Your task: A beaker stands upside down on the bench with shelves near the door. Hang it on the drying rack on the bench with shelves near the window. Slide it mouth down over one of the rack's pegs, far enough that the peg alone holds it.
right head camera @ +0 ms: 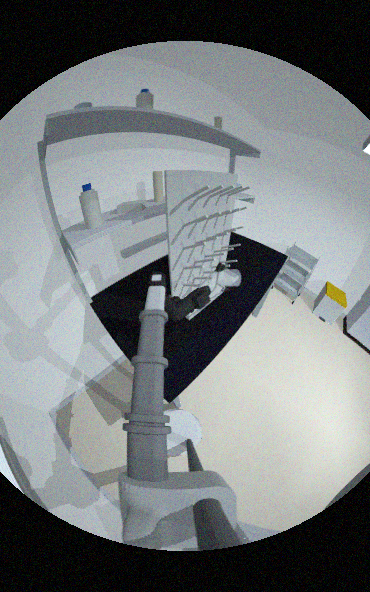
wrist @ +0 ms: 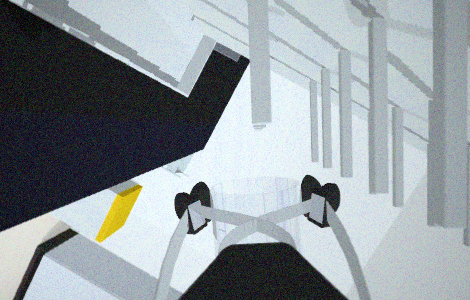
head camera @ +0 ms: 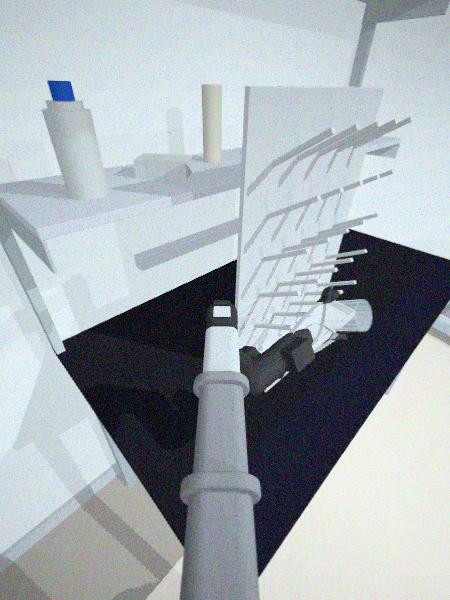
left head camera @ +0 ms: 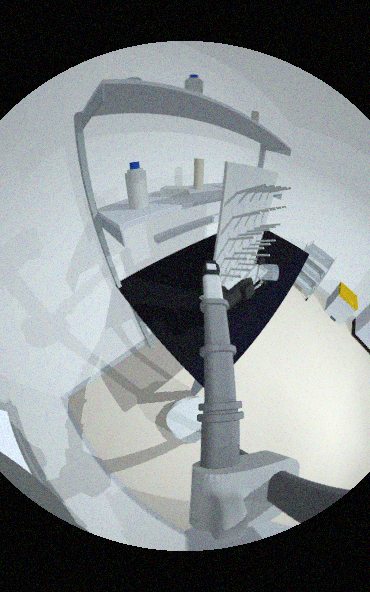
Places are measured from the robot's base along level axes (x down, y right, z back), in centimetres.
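Pixels of known places: gripper, fingertip midpoint: [right head camera: 226, 275] [wrist: 254, 194] [head camera: 340, 310] [left head camera: 264, 268]; robot's base at its link origin: [right head camera: 175, 430] [left head camera: 191, 418].
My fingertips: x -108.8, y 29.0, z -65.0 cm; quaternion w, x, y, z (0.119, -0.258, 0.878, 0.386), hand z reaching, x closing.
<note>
For each thing: its top centre in the pictures, then the offset to it from my fingertips. "*": a spot on its surface instead. Level surfaces: height alone.
- clear beaker at its top centre: [wrist: 318, 273] [head camera: 351, 296] [right head camera: 230, 267] [left head camera: 270, 262] dx -7.1, dy -0.7, dz +3.9 cm
- drying rack at a spot on its surface: [head camera: 295, 115] [right head camera: 192, 180] * dx -39.3, dy -15.9, dz -7.7 cm
- blue-capped bottle at a spot on its surface: [head camera: 77, 150] [left head camera: 137, 186] [right head camera: 89, 207] * dx -34.1, dy -54.0, dz -0.8 cm
- tan cylinder at a spot on its surface: [head camera: 212, 122] [left head camera: 198, 172] * dx -35.5, dy -31.9, dz -34.7 cm
- black bench at its surface level: dx +20.1 cm
The clear beaker [head camera: 361, 315] [left head camera: 270, 272] [right head camera: 230, 277] [wrist: 257, 192] is held in front of the rack's lower right part, above the black bench top. My gripper [head camera: 334, 316] [wrist: 254, 194] is shut on the beaker, with one pad on each side. The drying rack [head camera: 295, 115] [left head camera: 237, 177] [right head camera: 192, 185] is an upright pale board with rows of slanting pegs. In the wrist view, one peg [wrist: 260, 85] points down the picture, its tip above the beaker's near edge with a visible gap. Depth to that peg and which end is the mouth are hard to tell.
Left of the rack, a blue-capped bottle [head camera: 77, 150] [left head camera: 136, 187] [right head camera: 90, 207] and a tan cylinder [head camera: 212, 122] [left head camera: 199, 173] stand on a low shelf. The black bench [head camera: 320, 425] lies below the arm. A stepped rack and a yellow-topped box [left head camera: 348, 296] [right head camera: 336, 294] stand beyond it.
</note>
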